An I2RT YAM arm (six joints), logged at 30 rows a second.
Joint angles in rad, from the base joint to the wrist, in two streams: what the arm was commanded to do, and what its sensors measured. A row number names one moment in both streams.
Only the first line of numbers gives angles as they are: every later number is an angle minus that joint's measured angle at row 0.
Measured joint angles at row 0: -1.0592, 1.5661, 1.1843, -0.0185, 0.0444, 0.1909
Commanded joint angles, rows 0 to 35: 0.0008, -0.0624, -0.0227, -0.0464, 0.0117, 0.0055; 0.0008, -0.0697, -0.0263, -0.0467, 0.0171, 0.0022; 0.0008, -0.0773, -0.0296, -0.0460, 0.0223, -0.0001; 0.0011, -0.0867, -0.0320, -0.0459, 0.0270, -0.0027; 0.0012, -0.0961, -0.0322, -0.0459, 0.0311, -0.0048; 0.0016, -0.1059, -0.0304, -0.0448, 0.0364, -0.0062; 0.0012, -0.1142, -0.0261, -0.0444, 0.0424, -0.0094; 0.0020, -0.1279, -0.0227, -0.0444, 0.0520, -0.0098; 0.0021, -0.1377, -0.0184, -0.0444, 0.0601, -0.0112; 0.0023, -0.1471, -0.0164, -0.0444, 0.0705, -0.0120; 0.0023, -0.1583, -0.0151, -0.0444, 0.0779, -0.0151; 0.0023, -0.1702, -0.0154, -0.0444, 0.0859, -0.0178; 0.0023, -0.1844, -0.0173, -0.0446, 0.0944, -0.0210; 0.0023, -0.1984, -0.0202, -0.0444, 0.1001, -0.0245; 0.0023, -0.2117, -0.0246, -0.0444, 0.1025, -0.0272; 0.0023, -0.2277, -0.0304, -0.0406, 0.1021, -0.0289; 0.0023, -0.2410, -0.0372, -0.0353, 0.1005, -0.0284; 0.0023, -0.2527, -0.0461, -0.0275, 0.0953, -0.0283; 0.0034, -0.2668, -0.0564, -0.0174, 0.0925, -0.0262; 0.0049, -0.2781, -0.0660, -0.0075, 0.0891, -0.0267; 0.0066, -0.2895, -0.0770, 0.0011, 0.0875, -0.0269; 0.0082, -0.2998, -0.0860, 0.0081, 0.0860, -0.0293; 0.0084, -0.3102, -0.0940, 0.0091, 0.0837, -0.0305; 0.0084, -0.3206, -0.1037, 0.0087, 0.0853, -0.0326; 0.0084, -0.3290, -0.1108, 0.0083, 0.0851, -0.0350; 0.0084, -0.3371, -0.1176, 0.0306, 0.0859, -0.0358; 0.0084, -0.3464, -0.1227, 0.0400, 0.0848, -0.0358; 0.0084, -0.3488, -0.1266, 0.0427, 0.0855, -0.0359; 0.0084, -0.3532, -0.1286, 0.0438, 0.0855, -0.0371; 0.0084, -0.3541, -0.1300, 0.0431, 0.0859, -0.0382; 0.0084, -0.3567, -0.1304, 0.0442, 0.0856, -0.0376; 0.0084, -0.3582, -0.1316, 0.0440, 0.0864, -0.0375; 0.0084, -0.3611, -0.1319, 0.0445, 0.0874, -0.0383; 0.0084, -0.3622, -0.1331, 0.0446, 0.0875, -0.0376; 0.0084, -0.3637, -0.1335, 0.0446, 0.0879, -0.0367; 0.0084, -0.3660, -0.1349, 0.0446, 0.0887, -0.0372
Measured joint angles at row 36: 0.0031, -0.3379, -0.1267, -0.0004, 0.0790, -0.0305
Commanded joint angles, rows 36 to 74: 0.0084, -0.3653, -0.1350, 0.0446, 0.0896, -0.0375; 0.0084, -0.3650, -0.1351, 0.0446, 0.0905, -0.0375; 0.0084, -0.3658, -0.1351, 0.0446, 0.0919, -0.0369; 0.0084, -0.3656, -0.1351, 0.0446, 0.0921, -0.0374; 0.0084, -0.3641, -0.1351, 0.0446, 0.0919, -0.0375; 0.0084, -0.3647, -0.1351, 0.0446, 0.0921, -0.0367; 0.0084, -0.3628, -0.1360, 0.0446, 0.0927, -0.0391; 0.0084, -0.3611, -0.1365, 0.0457, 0.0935, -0.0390; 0.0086, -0.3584, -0.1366, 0.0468, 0.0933, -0.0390; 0.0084, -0.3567, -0.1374, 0.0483, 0.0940, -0.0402; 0.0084, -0.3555, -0.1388, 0.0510, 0.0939, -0.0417; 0.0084, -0.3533, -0.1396, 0.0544, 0.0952, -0.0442; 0.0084, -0.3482, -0.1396, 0.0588, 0.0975, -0.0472; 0.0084, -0.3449, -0.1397, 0.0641, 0.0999, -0.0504; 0.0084, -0.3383, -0.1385, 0.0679, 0.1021, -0.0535; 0.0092, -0.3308, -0.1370, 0.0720, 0.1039, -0.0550; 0.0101, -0.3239, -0.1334, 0.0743, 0.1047, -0.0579; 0.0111, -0.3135, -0.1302, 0.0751, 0.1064, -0.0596; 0.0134, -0.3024, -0.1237, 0.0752, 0.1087, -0.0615; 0.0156, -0.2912, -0.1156, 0.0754, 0.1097, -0.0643; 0.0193, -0.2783, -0.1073, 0.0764, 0.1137, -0.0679; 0.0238, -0.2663, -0.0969, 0.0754, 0.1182, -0.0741; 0.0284, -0.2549, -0.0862, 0.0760, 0.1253, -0.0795; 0.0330, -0.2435, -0.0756, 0.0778, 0.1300, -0.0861; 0.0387, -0.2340, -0.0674, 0.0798, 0.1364, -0.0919; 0.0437, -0.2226, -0.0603, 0.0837, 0.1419, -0.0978; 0.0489, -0.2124, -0.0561, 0.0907, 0.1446, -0.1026; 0.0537, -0.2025, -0.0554, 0.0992, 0.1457, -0.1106; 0.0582, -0.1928, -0.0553, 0.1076, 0.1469, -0.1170; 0.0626, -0.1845, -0.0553, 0.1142, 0.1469, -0.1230; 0.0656, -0.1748, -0.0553, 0.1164, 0.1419, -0.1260; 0.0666, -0.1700, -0.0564, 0.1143, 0.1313, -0.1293; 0.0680, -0.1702, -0.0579, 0.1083, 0.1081, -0.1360; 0.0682, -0.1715, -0.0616, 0.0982, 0.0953, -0.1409; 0.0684, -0.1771, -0.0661, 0.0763, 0.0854, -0.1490; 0.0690, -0.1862, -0.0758, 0.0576, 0.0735, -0.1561; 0.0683, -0.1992, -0.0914, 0.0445, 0.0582, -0.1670; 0.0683, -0.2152, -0.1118, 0.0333, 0.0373, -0.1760; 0.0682, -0.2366, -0.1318, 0.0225, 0.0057, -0.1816
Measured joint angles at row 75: 0.0641, -0.1773, -0.0889, 0.0668, 0.0874, -0.1426
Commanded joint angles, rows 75 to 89: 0.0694, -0.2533, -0.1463, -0.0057, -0.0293, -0.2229; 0.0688, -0.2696, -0.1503, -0.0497, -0.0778, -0.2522; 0.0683, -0.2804, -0.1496, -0.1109, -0.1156, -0.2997; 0.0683, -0.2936, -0.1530, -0.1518, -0.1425, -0.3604; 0.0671, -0.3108, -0.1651, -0.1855, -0.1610, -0.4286; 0.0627, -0.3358, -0.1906, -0.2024, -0.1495, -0.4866; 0.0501, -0.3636, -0.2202, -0.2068, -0.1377, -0.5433; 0.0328, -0.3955, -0.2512, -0.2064, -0.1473, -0.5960; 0.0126, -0.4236, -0.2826, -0.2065, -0.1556, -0.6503; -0.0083, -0.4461, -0.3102, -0.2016, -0.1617, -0.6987; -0.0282, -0.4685, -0.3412, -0.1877, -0.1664, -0.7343; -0.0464, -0.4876, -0.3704, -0.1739, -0.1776, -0.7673; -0.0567, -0.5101, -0.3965, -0.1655, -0.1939, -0.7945; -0.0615, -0.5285, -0.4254, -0.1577, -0.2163, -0.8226; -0.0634, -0.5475, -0.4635, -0.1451, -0.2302, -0.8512
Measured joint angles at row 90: -0.0408, -0.4825, -0.3712, -0.1446, -0.1518, -0.6557
